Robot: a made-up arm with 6 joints. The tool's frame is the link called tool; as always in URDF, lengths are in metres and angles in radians. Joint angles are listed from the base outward. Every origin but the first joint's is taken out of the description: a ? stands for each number. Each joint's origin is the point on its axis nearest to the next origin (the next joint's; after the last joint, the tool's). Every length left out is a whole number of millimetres.
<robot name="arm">
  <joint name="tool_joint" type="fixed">
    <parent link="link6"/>
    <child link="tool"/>
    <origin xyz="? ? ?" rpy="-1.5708 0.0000 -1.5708"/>
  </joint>
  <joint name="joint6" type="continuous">
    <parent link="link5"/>
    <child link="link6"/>
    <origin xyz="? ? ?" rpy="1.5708 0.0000 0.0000"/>
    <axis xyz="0 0 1"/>
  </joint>
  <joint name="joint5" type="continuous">
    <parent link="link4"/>
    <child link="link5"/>
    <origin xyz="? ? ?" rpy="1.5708 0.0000 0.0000"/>
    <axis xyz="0 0 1"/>
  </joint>
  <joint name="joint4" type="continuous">
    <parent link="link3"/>
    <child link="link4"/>
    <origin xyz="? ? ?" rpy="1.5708 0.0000 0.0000"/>
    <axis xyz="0 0 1"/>
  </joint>
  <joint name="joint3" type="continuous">
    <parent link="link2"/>
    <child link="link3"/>
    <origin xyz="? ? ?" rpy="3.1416 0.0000 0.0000"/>
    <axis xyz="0 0 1"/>
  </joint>
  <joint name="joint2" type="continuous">
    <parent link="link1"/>
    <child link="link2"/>
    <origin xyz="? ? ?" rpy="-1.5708 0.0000 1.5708"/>
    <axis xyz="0 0 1"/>
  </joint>
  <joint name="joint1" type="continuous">
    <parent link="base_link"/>
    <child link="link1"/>
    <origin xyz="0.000 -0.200 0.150" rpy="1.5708 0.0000 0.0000"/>
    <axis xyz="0 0 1"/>
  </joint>
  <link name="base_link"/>
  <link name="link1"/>
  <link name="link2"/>
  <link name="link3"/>
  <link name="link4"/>
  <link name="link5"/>
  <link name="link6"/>
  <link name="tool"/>
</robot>
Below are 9 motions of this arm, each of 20 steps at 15 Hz.
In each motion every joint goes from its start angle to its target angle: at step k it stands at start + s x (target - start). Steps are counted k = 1, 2, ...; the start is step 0. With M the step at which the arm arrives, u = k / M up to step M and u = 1 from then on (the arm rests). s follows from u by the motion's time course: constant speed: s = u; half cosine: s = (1 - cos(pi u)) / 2; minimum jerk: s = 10 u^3 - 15 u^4 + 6 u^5.
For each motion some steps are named. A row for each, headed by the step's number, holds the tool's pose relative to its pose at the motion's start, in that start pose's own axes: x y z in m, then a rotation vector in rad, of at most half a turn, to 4 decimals.
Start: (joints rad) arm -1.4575 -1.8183 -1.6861 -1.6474 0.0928 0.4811
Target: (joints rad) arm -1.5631 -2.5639 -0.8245 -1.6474 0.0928 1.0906
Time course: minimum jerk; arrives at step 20
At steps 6, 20:
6: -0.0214 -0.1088 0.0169 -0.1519 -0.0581 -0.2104
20: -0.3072 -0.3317 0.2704 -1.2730 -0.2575 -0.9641

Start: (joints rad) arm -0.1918 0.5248 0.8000 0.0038 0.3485 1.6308
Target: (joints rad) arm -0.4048 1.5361 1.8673 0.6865 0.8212 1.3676
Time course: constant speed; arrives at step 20
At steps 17, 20:
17: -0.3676 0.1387 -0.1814 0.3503 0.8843 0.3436
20: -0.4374 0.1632 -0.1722 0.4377 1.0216 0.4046

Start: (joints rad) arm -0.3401 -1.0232 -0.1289 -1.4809 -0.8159 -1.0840
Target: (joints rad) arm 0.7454 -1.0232 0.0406 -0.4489 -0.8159 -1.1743
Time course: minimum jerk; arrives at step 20
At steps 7, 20:
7: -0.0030 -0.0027 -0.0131 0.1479 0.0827 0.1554
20: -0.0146 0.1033 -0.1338 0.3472 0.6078 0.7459

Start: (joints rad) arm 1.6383 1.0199 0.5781 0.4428 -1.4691 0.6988
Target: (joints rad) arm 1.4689 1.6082 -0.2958 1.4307 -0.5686 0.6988
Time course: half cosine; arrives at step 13
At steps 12, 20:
12: 0.0651 0.0733 0.2668 -2.2789 -0.5452 0.0079
20: 0.0637 0.0776 0.2726 -2.3062 -0.5567 -0.0040

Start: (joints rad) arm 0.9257 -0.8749 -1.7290 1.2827 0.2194 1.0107
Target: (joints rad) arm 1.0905 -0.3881 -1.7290 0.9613 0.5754 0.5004
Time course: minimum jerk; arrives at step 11
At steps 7, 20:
7: -0.0052 -0.0816 0.0537 -0.5433 0.2177 -0.0877
20: -0.0178 -0.1155 0.0743 -0.7353 0.3204 -0.1638

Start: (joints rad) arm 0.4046 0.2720 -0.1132 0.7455 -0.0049 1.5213
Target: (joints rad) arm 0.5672 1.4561 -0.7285 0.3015 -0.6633 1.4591
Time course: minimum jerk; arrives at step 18
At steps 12, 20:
12: -0.0064 0.1530 0.1288 -0.7686 -0.5027 0.5964
20: -0.0563 0.2166 0.1058 -0.8896 -0.5957 0.8142

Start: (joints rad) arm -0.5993 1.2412 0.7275 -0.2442 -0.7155 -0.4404
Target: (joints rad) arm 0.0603 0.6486 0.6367 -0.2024 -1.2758 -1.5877
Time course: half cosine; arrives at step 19
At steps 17, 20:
17: -0.2115 0.1867 0.0094 0.2174 0.4552 0.9789
20: -0.2220 0.1902 0.0082 0.1995 0.4668 1.0132

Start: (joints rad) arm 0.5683 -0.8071 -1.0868 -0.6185 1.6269 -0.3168
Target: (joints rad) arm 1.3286 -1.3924 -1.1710 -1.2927 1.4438 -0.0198
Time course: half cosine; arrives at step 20
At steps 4, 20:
4: -0.0137 -0.0634 -0.0305 0.0818 0.0216 -0.1131
20: -0.5180 -0.3422 -0.3717 0.6537 0.1409 -1.3501

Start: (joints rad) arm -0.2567 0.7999 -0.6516 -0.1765 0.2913 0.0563
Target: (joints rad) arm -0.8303 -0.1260 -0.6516 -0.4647 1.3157 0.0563
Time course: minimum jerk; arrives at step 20
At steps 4, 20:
4: -0.0037 -0.0003 0.0103 0.0004 -0.0183 0.0176
20: -0.0005 -0.0569 -0.0085 -0.0064 -0.0860 0.1690

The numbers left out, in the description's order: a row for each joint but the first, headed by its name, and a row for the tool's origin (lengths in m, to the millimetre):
tool: 0.001 -0.253 0.000
joint6: 0.067 -0.017 0.000
joint5: 0.115 0.254 0.000
joint4: -0.056 0.016 0.000
joint3: 0.010 0.102 0.000
joint2: -0.031 -0.011 0.000

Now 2 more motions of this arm.
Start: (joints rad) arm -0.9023 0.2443 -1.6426 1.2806 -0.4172 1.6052
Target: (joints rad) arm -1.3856 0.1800 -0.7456 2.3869 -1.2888 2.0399
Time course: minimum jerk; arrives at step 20
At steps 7, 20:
7: -0.1074 0.0053 -0.0911 0.0808 0.2226 -0.1358
20: -0.5078 0.0119 -0.0904 -0.2364 0.8585 0.0862

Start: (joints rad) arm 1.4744 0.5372 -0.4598 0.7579 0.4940 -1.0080
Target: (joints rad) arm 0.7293 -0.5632 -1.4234 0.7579 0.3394 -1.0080
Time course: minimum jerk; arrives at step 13
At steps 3, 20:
3: -0.0017 0.0154 -0.0059 -0.0559 0.0088 0.0179
20: 0.0220 0.1346 -0.1036 -0.6451 0.1960 0.2092

